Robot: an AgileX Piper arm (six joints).
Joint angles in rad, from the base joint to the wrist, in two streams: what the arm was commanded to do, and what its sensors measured. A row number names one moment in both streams.
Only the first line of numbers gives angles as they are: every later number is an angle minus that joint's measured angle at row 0.
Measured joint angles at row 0:
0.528, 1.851, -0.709, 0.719, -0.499, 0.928
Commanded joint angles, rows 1 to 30:
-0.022, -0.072, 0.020, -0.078, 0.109, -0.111
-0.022, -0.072, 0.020, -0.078, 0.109, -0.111
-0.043, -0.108, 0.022, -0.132, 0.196, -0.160
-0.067, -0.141, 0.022, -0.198, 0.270, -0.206
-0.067, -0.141, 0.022, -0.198, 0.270, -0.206
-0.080, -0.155, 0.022, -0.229, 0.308, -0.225
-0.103, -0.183, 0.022, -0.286, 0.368, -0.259
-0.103, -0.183, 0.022, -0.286, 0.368, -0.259
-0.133, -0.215, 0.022, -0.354, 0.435, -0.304
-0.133, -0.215, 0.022, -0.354, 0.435, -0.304
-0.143, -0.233, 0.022, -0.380, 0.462, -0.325
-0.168, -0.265, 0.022, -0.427, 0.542, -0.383
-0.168, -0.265, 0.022, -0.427, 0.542, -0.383
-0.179, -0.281, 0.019, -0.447, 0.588, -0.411
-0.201, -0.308, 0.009, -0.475, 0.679, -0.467
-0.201, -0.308, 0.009, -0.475, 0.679, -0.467
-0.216, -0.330, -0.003, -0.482, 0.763, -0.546
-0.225, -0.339, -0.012, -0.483, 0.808, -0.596
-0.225, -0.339, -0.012, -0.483, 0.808, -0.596
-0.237, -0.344, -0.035, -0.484, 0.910, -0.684
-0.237, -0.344, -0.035, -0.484, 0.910, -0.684
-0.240, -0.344, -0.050, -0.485, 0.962, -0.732
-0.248, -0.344, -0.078, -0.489, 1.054, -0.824
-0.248, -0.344, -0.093, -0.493, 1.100, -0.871
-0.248, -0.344, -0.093, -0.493, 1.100, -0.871
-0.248, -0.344, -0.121, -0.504, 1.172, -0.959
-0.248, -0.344, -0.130, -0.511, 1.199, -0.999
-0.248, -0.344, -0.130, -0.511, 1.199, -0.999
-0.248, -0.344, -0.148, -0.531, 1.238, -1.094
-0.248, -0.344, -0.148, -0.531, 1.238, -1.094
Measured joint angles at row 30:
-0.242, -0.336, -0.122, -0.504, 1.159, -0.962
